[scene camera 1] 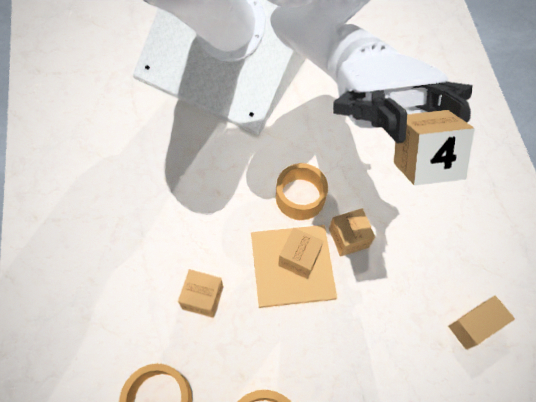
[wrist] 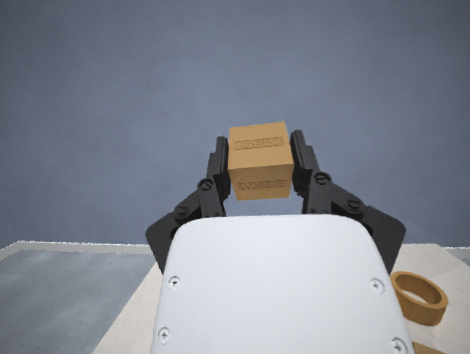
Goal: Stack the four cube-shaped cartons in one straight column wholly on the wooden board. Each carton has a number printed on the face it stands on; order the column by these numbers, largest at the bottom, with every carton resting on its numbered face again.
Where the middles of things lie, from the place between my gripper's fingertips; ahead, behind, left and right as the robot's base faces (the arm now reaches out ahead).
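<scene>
Wooden board (scene camera 1: 276, 286): 11 cm to the right of my hand, 1 cm ahead of it, 38 cm below it. Oblong box (scene camera 1: 483, 321): a fair way to the left of my hand, a fair way ahead of it and far below it.
</scene>
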